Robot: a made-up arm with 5 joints.
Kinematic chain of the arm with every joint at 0, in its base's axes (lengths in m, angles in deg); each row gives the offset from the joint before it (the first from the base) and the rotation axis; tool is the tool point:
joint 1: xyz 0 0 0.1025 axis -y
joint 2: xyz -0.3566 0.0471 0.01 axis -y
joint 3: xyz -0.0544 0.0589 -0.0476 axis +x
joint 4: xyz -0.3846 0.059 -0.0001 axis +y
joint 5: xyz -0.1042 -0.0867 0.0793 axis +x
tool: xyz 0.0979 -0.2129 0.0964
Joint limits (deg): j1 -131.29..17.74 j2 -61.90..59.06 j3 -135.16..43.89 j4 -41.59..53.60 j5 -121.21..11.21
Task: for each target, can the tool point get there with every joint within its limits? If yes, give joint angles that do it. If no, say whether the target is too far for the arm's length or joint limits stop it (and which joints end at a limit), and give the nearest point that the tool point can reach.
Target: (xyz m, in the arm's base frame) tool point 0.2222 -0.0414 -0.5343
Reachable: no: joint limits stop it (at a limit: joint 1, joint 2, joint 3, joint 5) | nearest point -0.1323 0.1368 -0.4686 | short by 0.402 m
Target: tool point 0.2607 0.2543 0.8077
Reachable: yes | joints -109.21 -39.95 -113.61 32.99 -106.94
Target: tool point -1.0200 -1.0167 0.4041
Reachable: no: too far | nearest point -0.8378 -0.1938 0.3502 | short by 0.845 m
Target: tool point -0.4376 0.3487 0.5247
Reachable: yes | joints -31.27 -18.70 -116.70 46.17 -22.17
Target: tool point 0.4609 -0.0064 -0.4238
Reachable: no: joint limits stop it (at a limit: joint 1, joint 2) | nearest point 0.5908 0.0599 0.0090 | short by 0.457 m
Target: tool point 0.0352 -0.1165 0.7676
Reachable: yes | joints -57.91 -40.09 8.35 14.20 -21.87
